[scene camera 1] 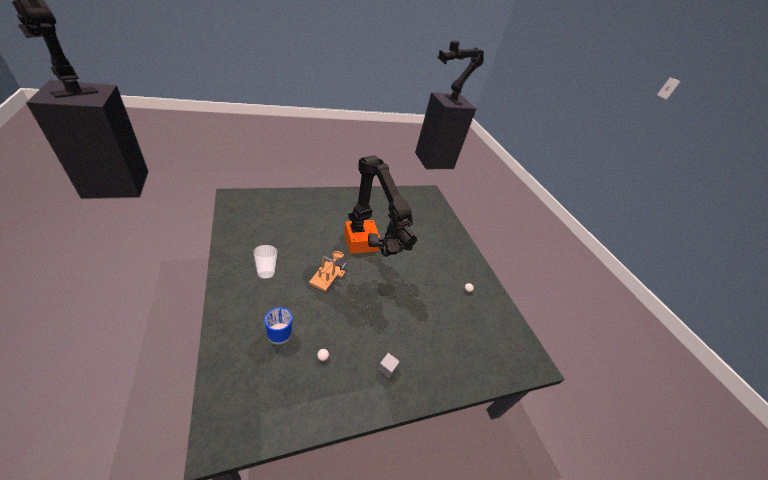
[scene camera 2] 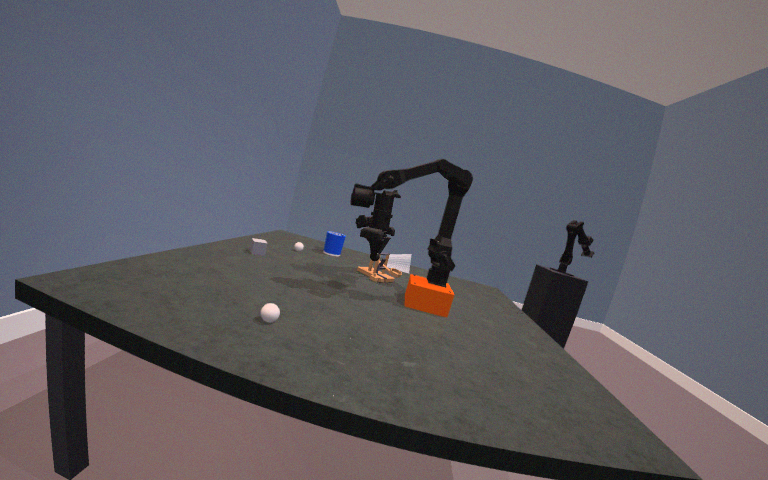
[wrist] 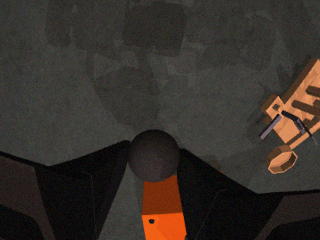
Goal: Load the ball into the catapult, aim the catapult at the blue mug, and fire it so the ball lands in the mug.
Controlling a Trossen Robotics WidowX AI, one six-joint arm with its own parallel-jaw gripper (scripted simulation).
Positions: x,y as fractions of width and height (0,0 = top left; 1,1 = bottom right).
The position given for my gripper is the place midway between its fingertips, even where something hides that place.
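Scene camera 1 gives me a wooden catapult (scene camera 1: 0.43,0.57). Scene camera 2 shows my gripper (scene camera 2: 0.49,0.54). That same gripper is in the wrist view (wrist: 0.48,0.63) too, and it's holding a black ball (wrist: 0.48,0.65).
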